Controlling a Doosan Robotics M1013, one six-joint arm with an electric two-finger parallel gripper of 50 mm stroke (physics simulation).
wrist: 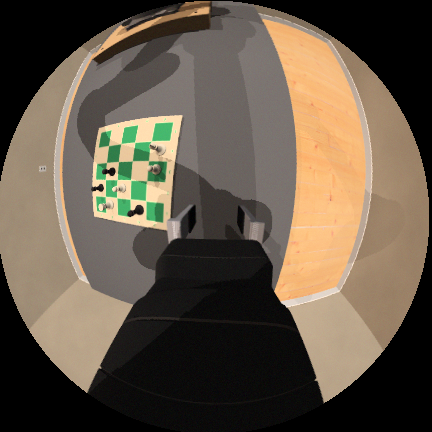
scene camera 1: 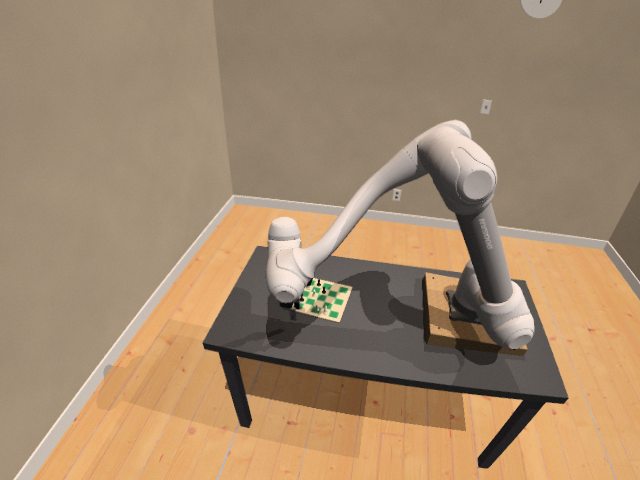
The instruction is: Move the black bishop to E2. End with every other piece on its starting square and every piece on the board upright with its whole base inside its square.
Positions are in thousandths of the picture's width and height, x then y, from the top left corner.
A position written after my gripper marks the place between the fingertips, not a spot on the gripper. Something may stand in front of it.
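Observation:
That's my gripper (wrist: 501, 494) I'm seeing, and there's a chessboard (scene camera 1: 526, 618), which is the same chessboard (wrist: 288, 337) you'd get in the wrist view.

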